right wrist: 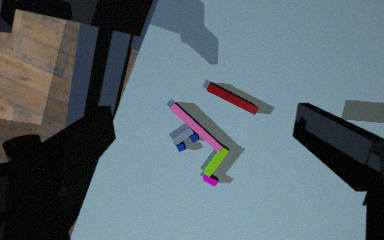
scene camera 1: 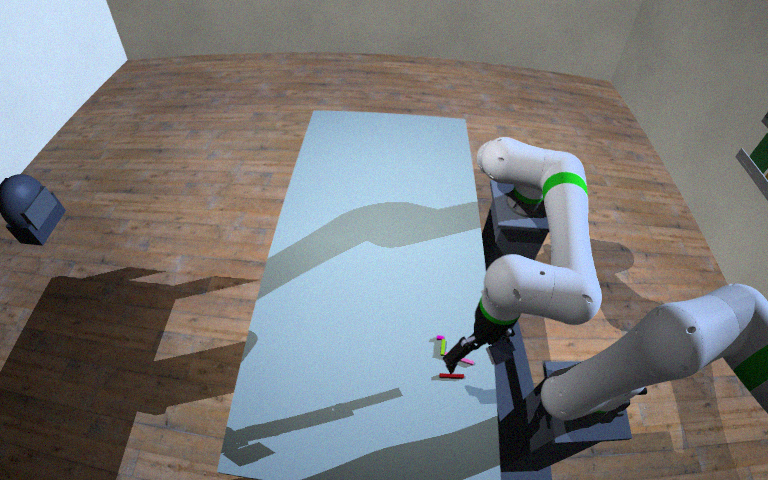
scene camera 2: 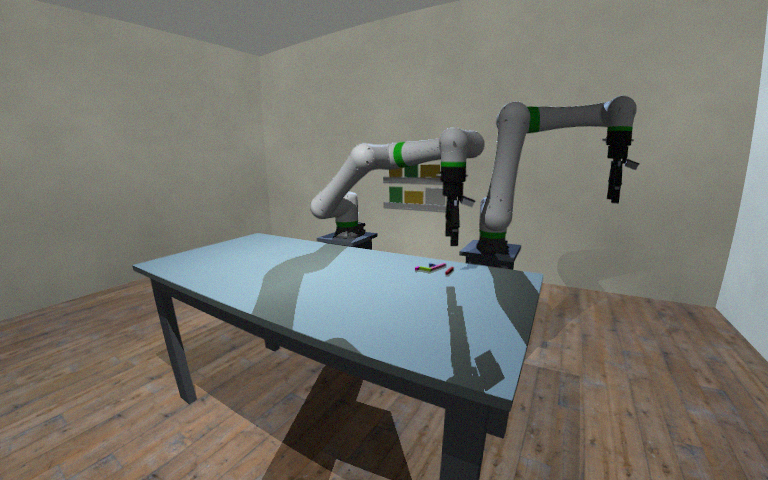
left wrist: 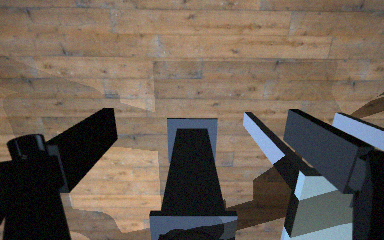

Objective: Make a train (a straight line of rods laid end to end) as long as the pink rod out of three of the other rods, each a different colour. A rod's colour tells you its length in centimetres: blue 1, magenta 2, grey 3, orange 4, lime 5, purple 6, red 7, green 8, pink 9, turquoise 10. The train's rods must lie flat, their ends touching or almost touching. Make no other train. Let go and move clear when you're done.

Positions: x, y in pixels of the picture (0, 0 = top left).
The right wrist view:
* my right gripper: 204, 121
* dark beam: 93, 44
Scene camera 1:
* my right gripper: 473, 358
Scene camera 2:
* my left gripper: 612, 201
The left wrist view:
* my left gripper: 200, 124
